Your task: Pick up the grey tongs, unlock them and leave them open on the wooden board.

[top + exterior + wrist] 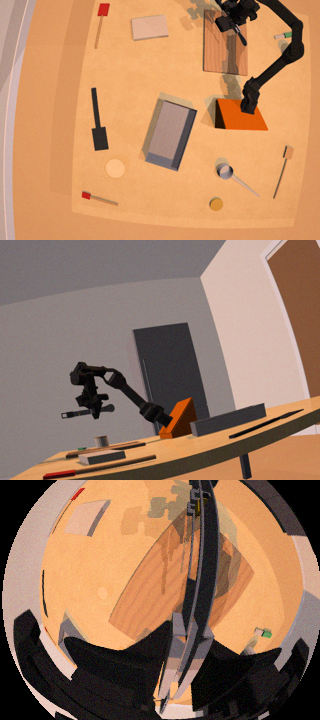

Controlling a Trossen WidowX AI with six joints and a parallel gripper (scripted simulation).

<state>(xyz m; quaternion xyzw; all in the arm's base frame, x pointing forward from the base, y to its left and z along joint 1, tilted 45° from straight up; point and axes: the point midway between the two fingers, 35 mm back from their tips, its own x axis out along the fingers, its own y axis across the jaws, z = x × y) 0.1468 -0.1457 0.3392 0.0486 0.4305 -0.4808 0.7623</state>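
My gripper tip is 15 cm above the wooden board and 3 cm past it. The rest, counted from my gripper tip: black spatula (56 cm to the left, 53 cm ahead, 15 cm below); grey roasting tin (54 cm to the left, 16 cm ahead, 13 cm below).
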